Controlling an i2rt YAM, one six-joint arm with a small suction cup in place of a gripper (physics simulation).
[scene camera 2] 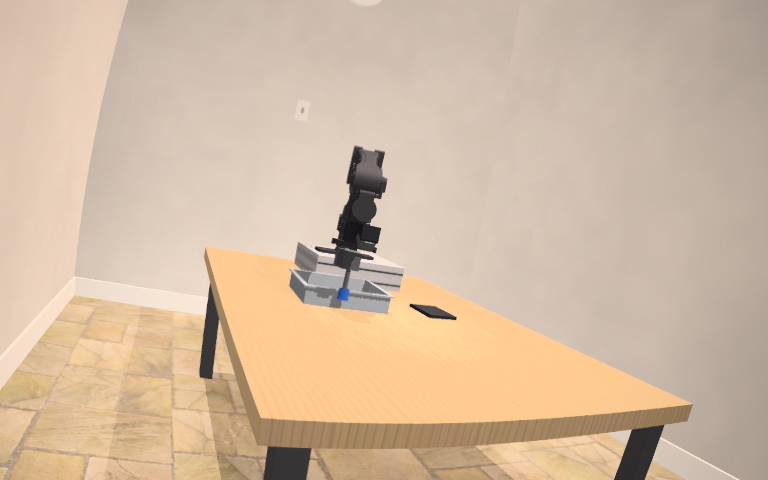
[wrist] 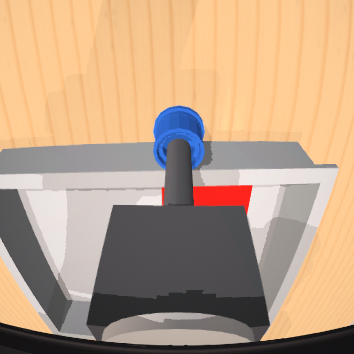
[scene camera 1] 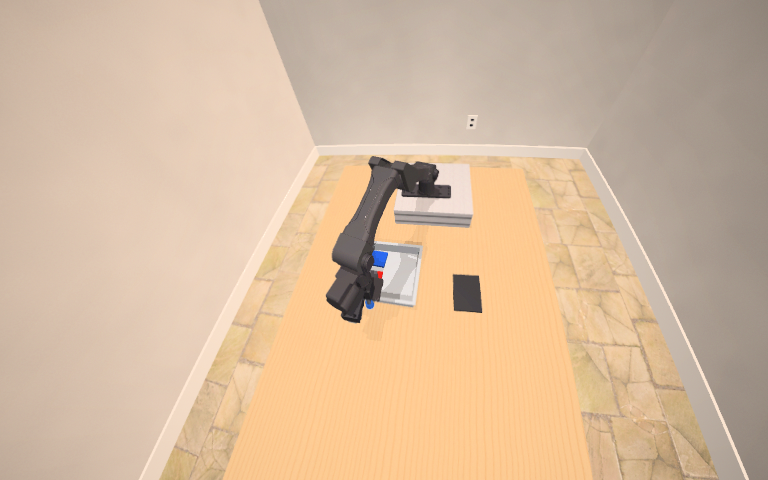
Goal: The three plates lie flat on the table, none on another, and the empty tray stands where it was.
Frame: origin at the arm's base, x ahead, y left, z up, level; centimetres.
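Seen in the pictures: hand at its tool point: [scene camera 2: 342, 299] [wrist: 178, 127] [scene camera 1: 370, 305]; arm's base at its link origin: [scene camera 1: 426, 191].
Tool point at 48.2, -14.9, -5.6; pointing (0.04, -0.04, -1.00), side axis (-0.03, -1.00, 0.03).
Observation:
Pixels of each thing's top centre, then the offset from my tool point to it, as dx, dy, dz. Level surfaces: height alone.
- grey-white tray at its top centre: [wrist: 149, 288] [scene camera 2: 339, 282] [scene camera 1: 384, 268] -12.8, +2.8, +2.0
- table with a red plate, top centre: [wrist: 204, 219] [scene camera 1: 370, 282] -8.8, -1.9, -1.7
- blue plate at its top centre: [scene camera 1: 374, 257] -19.1, -2.6, -1.7
- black plate at its top centre: [scene camera 2: 433, 310] [scene camera 1: 467, 292] -9.1, +31.3, -2.0
- wooden table at its surface level: dz -3.0
My gripper, a blue suction cup [scene camera 1: 369, 304] [scene camera 2: 343, 294] [wrist: 179, 122] on a dark rod, points down at the outer side of the tray's front wall. No plate shows on it. I cannot tell if it touches the wall. The grey-white tray [scene camera 1: 399, 302] [scene camera 2: 370, 303] [wrist: 75, 158] stands on the table with a red plate [scene camera 1: 380, 274] [wrist: 225, 195] and a blue plate [scene camera 1: 380, 258] inside. The arm hides the tray's left part in scene camera 1, and the blue plate does not show in the wrist view. A black plate [scene camera 1: 467, 293] [scene camera 2: 433, 311] lies flat on the table, right of the tray.
The arm's base stands on a pale layered block [scene camera 1: 433, 219] [scene camera 2: 390, 277] behind the tray. The wooden table [scene camera 1: 419, 396] [scene camera 2: 453, 373] extends in front of the tray and black plate. The tray's walls rise around the red and blue plates.

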